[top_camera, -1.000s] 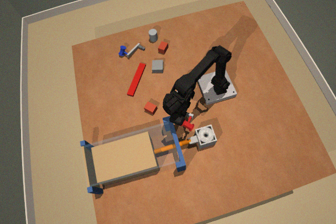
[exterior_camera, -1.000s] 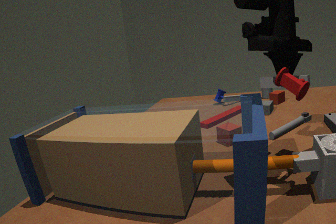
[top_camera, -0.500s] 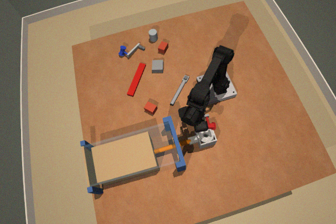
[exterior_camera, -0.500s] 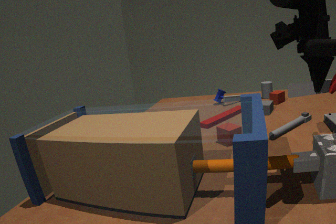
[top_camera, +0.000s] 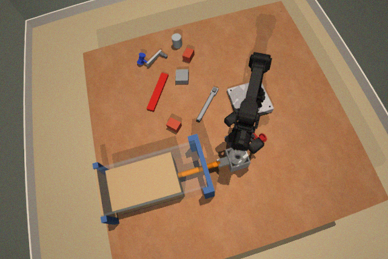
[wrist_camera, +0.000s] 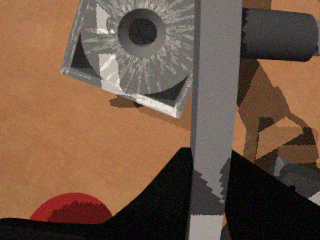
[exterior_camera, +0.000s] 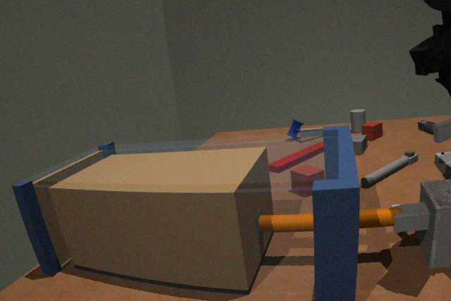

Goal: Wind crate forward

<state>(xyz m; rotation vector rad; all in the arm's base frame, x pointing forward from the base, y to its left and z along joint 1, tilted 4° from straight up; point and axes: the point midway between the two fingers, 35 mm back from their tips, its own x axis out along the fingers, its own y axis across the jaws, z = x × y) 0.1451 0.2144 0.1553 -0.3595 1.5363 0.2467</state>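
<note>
Now: gripper tip 6 cm past the red knob, 2 cm to the right of it and 1 cm below it. Round my gripper tip: winch handle (1 cm behind, 1 cm above); then grey winch (13 cm below, 4 cm to the left, 1 cm ahead); then blue frame (19 cm ahead, 6 cm below, 5 cm to the left).
</note>
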